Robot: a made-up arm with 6 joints. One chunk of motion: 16 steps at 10 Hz.
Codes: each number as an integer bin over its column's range. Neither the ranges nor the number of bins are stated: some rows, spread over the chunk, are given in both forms.
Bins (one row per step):
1: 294 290 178 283 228 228
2: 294 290 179 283 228 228
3: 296 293 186 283 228 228
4: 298 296 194 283 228 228
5: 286 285 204 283 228 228
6: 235 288 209 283 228 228
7: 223 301 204 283 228 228
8: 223 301 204 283 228 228
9: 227 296 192 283 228 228
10: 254 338 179 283 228 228
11: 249 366 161 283 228 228
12: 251 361 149 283 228 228
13: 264 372 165 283 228 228
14: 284 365 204 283 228 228
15: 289 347 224 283 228 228
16: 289 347 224 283 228 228
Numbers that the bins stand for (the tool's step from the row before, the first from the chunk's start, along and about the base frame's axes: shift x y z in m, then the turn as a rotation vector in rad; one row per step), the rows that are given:
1: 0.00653 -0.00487 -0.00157 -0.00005 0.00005 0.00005
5: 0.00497 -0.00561 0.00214 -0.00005 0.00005 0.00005
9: -0.00658 -0.00398 0.00043 -0.00005 0.00005 0.00005
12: -0.00188 0.00569 -0.00571 -0.00005 0.00005 0.00005
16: 0.00556 0.00361 0.00500 -0.00005 0.00005 0.00005
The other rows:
2: 0.00653 -0.00487 -0.00143 -0.00005 0.00005 0.00005
3: 0.00693 -0.00442 -0.00043 -0.00005 0.00005 0.00005
4: 0.00732 -0.00398 0.00071 -0.00005 0.00005 0.00005
6: -0.00501 -0.00517 0.00286 -0.00005 0.00005 0.00005
7: -0.00736 -0.00323 0.00214 -0.00005 0.00005 0.00005
8: -0.00736 -0.00323 0.00214 -0.00005 0.00005 0.00005
10: -0.00129 0.00227 -0.00143 -0.00005 0.00005 0.00005
11: -0.00227 0.00643 -0.00400 -0.00005 0.00005 0.00005
13: 0.00066 0.00733 -0.00343 -0.00005 0.00005 0.00005
14: 0.00458 0.00629 0.00214 -0.00005 0.00005 0.00005
15: 0.00556 0.00361 0.00500 -0.00005 0.00005 0.00005

